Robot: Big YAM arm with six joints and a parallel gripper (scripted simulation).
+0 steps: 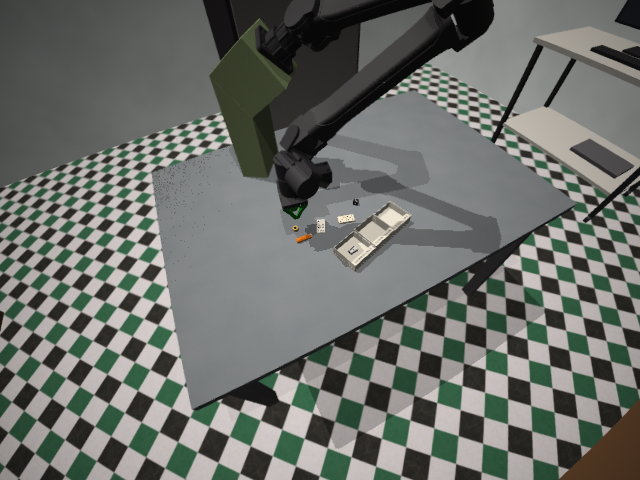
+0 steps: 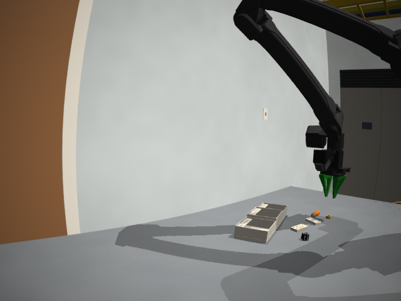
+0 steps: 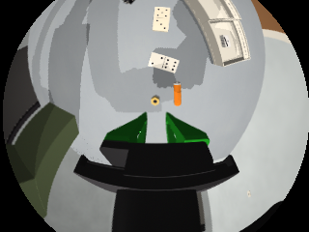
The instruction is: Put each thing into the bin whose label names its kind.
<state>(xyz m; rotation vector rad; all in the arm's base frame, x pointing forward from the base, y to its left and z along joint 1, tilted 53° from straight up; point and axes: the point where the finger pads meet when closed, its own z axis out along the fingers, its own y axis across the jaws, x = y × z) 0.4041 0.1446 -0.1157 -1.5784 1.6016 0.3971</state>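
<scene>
The brass nut is 70 mm below my hand and 10 mm to the right of it. Round my hand: three joined white bins 220 mm to the left, 70 mm ahead, 60 mm below; then orange battery 70 mm below, 40 mm ahead, 20 mm to the left; then black die 200 mm to the left, 80 mm behind, 70 mm below.
</scene>
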